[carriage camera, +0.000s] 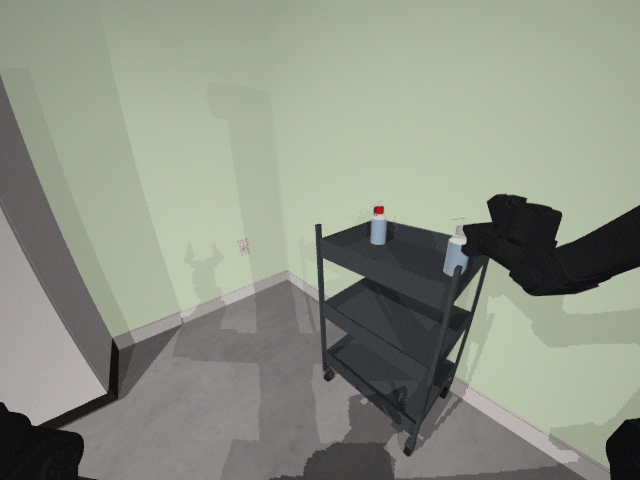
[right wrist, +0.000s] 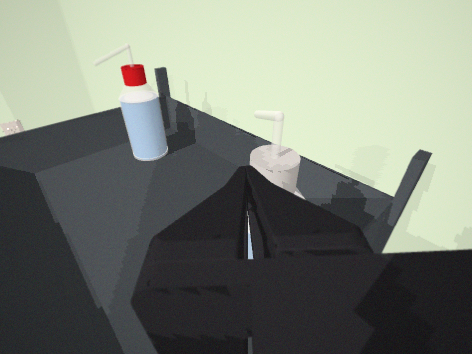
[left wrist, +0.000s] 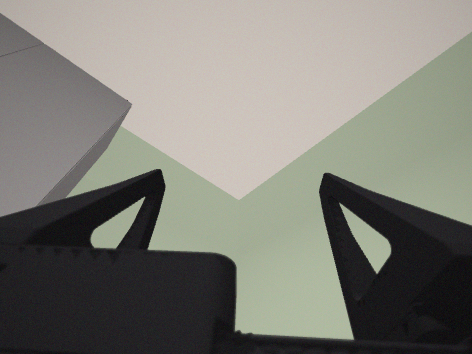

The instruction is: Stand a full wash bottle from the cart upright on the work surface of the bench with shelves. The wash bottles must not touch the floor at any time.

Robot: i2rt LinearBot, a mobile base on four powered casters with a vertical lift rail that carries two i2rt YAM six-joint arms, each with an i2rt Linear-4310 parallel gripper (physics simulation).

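Frame: origin at the left arm's base, x ahead, y left, z up, level; millimetres.
Where they show: left gripper, fingertip midpoint: (left wrist: 241,179); right gripper, fingertip midpoint: (carriage camera: 464,227) (right wrist: 245,176).
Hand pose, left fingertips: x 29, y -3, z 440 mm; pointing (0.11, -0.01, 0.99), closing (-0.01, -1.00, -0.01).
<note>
After its pixels a point has its place.
The dark three-tier cart (carriage camera: 361,262) {z 113, x 517, y -440 mm} (right wrist: 85,132) {z 113, x 764, y -440 mm} stands by the green wall. A full wash bottle with a white cap (carriage camera: 455,256) {z 137, x 490, y -701 mm} (right wrist: 286,172) {z 215, x 497, y -725 mm} stands on its top tray at the near right corner. A full wash bottle with a red cap (carriage camera: 378,230) {z 132, x 740, y -535 mm} (right wrist: 144,125) {z 136, x 740, y -552 mm} stands upright farther back. My right gripper (carriage camera: 466,240) (right wrist: 245,176) {z 227, x 476, y -700 mm} is shut with nothing held; its fingers are right at the white-capped bottle and hide most of it in the right wrist view. My left gripper (left wrist: 241,179) {z 440, x 29, y -3 mm} is open and empty, pointing at the upper walls. The bench with shelves cannot be made out.
A large grey-white cabinet-like body (carriage camera: 38,330) {z -90, x 414, y 693 mm} (left wrist: 55,120) {z 1127, x 354, y 759 mm} stands at the left. The green walls meet in a corner behind the cart. The cart's corner posts (carriage camera: 318,289) {z -65, x 647, y -301 mm} (right wrist: 407,182) {z 166, x 553, y -846 mm} rise above the top tray's rim. A wall outlet (carriage camera: 243,246) {z -183, x 1376, y 272 mm} is left of the cart.
</note>
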